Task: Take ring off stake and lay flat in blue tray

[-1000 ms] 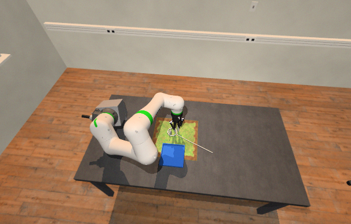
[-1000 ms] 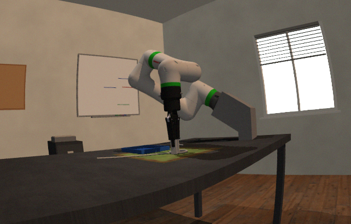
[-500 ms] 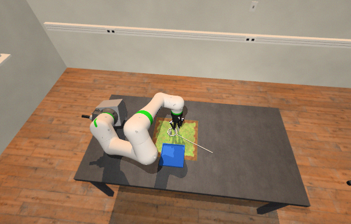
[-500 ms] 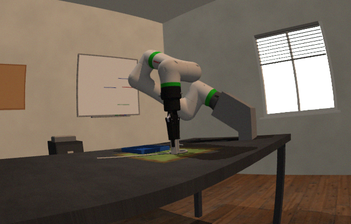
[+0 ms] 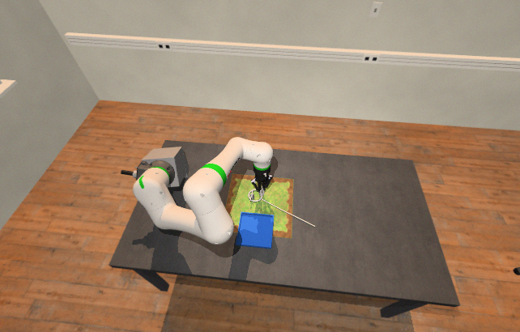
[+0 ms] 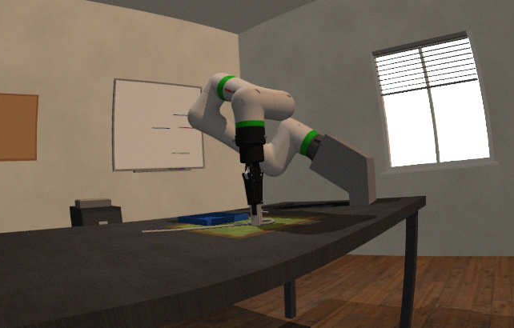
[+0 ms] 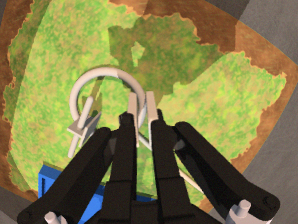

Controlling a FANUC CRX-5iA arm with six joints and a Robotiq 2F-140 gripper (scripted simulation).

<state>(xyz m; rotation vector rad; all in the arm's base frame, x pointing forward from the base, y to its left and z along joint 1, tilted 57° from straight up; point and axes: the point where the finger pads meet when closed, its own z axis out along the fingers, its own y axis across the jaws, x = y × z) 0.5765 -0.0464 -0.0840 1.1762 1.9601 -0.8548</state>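
Now: hand 40 mm past the ring, 30 mm above it and 10 mm to the left of it. Round my hand: blue tray (240 mm to the right, 30 mm below, 20 mm behind); then grey stake (50 mm behind, 40 mm to the right, 10 mm below).
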